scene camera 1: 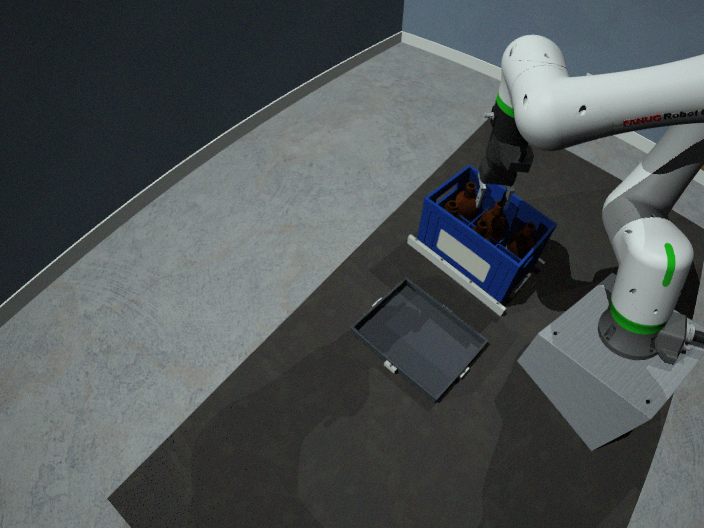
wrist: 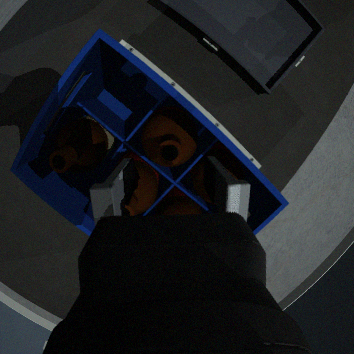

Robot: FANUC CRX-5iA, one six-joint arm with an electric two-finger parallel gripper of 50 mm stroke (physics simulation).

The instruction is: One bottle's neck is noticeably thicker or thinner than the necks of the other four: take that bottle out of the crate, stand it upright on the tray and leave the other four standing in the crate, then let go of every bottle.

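Where they show: gripper, fingertip midpoint: [scene camera 1: 490,205] [wrist: 168,171]; arm's base, origin of the base link: [scene camera 1: 630,333].
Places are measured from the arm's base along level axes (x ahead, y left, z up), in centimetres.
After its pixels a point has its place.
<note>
The blue crate [scene camera 1: 430,227] @[z -8.4, x 51.6, y -8.8 cm] [wrist: 50,192] @[z -1.9, x 29.6, y -21.6 cm] holds five brown bottles. In the wrist view, one bottle [wrist: 162,130] @[z -5.6, x 38.6, y -10.0 cm] stands at the tray side and another bottle [wrist: 82,142] @[z -5.8, x 30.5, y -15.6 cm] at the left, its neck leaning outward by perspective. The other three are partly hidden by the fingers and gripper body. In the scene view, a bottle [scene camera 1: 467,201] @[z -5.8, x 46.7, y -19.7 cm] stands at the back left and another [scene camera 1: 518,239] @[z -6.0, x 31.0, y -15.6 cm] at the right. My gripper [scene camera 1: 494,198] @[z 4.7, x 39.8, y -10.7 cm] [wrist: 168,171] @[z 4.7, x 39.8, y -10.7 cm] is open and empty, pointing down over the crate's back middle. Which neck differs is unclear. The tray [scene camera 1: 440,346] @[z -17.7, x 36.3, y 13.7 cm] [wrist: 260,35] @[z -17.7, x 46.0, y 11.2 cm] bears no bottle.
A pale rail [scene camera 1: 454,275] @[z -16.6, x 41.7, y -5.1 cm] [wrist: 195,104] @[z -15.2, x 41.8, y -5.6 cm] runs along the crate's tray side. Inside the crate, dividers [wrist: 191,165] @[z -8.8, x 44.4, y -13.0 cm] separate the compartments; the one nearest the tray at the robot-base end is empty. The robot's grey pedestal [scene camera 1: 585,375] @[z -1.7, x 6.8, y 13.5 cm] stands right of the tray.
</note>
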